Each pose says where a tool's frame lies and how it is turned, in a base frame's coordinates. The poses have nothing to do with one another.
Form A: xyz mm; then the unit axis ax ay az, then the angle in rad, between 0 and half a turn.
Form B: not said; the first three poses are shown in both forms.
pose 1, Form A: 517.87 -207.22 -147.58 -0.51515 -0.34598 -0.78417 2.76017
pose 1, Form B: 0.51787 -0.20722 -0.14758 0.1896 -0.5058 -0.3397 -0.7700
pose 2, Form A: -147.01 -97.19 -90.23 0.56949 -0.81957 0.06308 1.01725
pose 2, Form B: -0.14701 -0.09719 -0.09023 0.8734 0.2773 -0.3991 0.0307
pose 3, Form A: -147.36 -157.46 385.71 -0.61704 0.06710 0.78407 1.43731
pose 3, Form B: -0.14736 -0.15746 0.38571 0.7527 -0.4062 0.0442 0.5162
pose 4, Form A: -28.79 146.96 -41.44 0.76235 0.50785 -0.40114 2.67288
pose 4, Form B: -0.02879 0.14696 -0.04144 0.2322 0.7415 0.4940 -0.3902
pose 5, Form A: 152.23 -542.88 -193.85 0.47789 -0.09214 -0.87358 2.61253
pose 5, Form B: 0.15223 -0.54288 -0.19385 0.2615 0.4613 -0.0889 -0.8432
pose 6, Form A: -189.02 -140.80 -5.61 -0.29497 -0.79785 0.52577 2.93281
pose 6, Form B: -0.18902 -0.14080 -0.00561 0.1042 -0.2934 -0.7935 0.5229
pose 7, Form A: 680.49 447.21 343.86 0.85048 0.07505 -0.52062 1.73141
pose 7, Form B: 0.68049 0.44721 0.34386 0.6481 0.6477 0.0572 -0.3965
